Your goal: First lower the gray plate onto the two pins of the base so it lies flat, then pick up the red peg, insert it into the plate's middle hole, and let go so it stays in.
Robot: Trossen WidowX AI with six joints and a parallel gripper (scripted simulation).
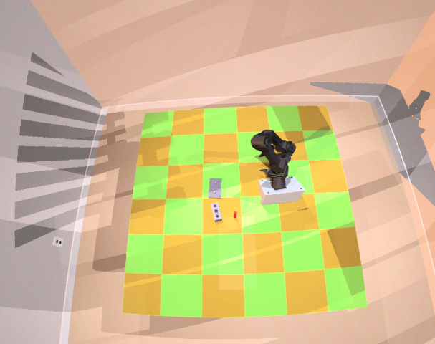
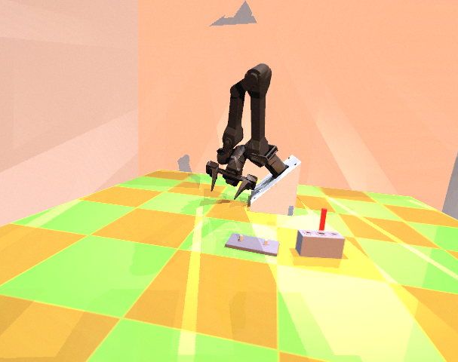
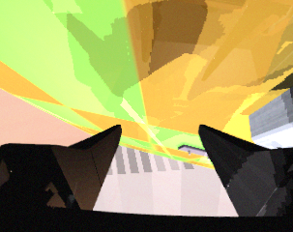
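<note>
My gripper tip is 30 cm short of the gray plate and 24 cm to the right of it. From my gripper tip the other things lie so: base 28 cm ahead, 9 cm to the left, 3 cm below; then red peg 28 cm to the left, 20 cm ahead.
</note>
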